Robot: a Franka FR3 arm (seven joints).
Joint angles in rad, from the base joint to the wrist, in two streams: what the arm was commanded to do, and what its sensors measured. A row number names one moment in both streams.
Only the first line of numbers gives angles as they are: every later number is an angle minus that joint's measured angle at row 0.
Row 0, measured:
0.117, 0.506, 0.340, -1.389, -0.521, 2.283, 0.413
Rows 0 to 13, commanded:
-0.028, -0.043, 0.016, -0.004, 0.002, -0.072, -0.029
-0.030, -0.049, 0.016, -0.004, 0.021, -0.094, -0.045
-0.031, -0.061, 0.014, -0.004, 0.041, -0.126, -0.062
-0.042, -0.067, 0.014, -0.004, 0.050, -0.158, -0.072
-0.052, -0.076, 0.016, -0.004, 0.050, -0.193, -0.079
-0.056, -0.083, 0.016, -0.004, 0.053, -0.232, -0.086
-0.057, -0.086, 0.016, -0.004, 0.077, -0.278, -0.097
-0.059, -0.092, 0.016, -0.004, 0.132, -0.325, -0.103
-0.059, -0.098, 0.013, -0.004, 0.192, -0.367, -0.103
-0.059, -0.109, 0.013, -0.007, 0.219, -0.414, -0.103
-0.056, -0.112, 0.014, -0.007, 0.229, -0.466, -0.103
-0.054, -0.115, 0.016, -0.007, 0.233, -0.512, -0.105
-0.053, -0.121, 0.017, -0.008, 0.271, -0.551, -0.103
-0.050, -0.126, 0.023, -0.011, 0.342, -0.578, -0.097
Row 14, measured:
-0.044, -0.097, 0.008, 0.004, 0.215, -0.491, -0.081
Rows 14 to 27, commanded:
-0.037, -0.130, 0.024, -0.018, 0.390, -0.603, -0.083
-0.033, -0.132, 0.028, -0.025, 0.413, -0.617, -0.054
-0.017, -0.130, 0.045, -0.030, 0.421, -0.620, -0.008
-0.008, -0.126, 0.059, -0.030, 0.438, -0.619, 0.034
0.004, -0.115, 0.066, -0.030, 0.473, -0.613, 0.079
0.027, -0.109, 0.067, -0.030, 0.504, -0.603, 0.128
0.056, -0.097, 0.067, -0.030, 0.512, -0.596, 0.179
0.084, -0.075, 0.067, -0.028, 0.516, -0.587, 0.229
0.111, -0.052, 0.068, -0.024, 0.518, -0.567, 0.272
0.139, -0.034, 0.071, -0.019, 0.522, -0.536, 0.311
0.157, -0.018, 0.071, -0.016, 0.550, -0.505, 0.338
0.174, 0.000, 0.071, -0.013, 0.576, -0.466, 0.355
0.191, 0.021, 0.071, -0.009, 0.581, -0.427, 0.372
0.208, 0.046, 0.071, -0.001, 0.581, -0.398, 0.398
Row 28, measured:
0.180, -0.015, 0.070, -0.027, 0.544, -0.476, 0.334
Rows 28 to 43, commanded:
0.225, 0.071, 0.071, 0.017, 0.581, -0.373, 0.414
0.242, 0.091, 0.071, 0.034, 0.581, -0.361, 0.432
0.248, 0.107, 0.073, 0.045, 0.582, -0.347, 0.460
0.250, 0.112, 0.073, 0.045, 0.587, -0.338, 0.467
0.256, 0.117, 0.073, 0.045, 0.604, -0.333, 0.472
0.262, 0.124, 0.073, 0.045, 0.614, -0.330, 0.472
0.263, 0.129, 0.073, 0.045, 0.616, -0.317, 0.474
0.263, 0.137, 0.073, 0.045, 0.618, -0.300, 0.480
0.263, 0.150, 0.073, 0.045, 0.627, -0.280, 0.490
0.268, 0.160, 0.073, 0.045, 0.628, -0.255, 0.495
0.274, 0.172, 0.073, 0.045, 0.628, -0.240, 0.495
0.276, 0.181, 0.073, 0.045, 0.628, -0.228, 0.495
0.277, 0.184, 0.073, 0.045, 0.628, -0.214, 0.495
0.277, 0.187, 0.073, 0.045, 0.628, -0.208, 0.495
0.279, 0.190, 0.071, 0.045, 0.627, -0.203, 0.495
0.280, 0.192, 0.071, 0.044, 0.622, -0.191, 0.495
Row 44, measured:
0.272, 0.166, 0.070, 0.021, 0.609, -0.223, 0.480
